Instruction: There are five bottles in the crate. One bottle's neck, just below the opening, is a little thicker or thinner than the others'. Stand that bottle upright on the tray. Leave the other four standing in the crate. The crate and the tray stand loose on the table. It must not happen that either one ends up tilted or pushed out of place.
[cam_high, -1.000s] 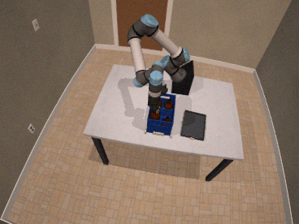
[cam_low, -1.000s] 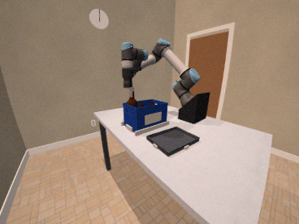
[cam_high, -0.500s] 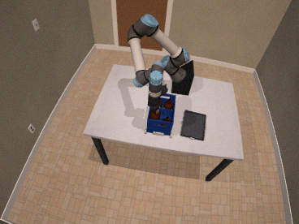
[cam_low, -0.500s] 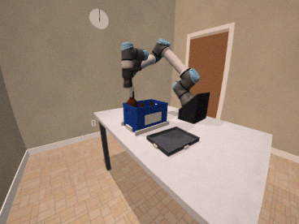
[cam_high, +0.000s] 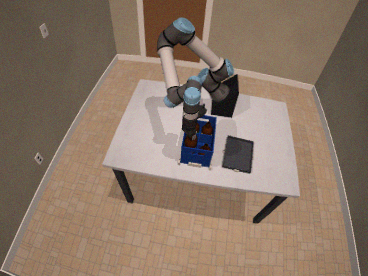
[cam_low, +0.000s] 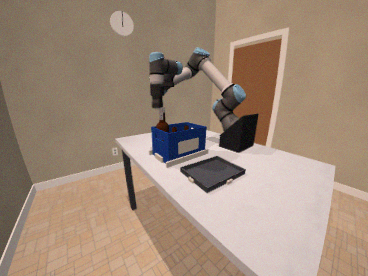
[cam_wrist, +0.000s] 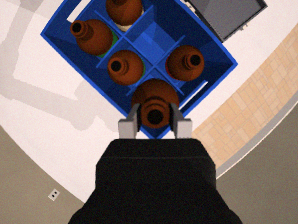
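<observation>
The bottle is 70 mm below my hand. From my hand the other things lie so: dark tray (70 mm behind, 320 mm to the left, 230 mm below); blue crate (90 mm behind, 50 mm to the left, 160 mm below).
</observation>
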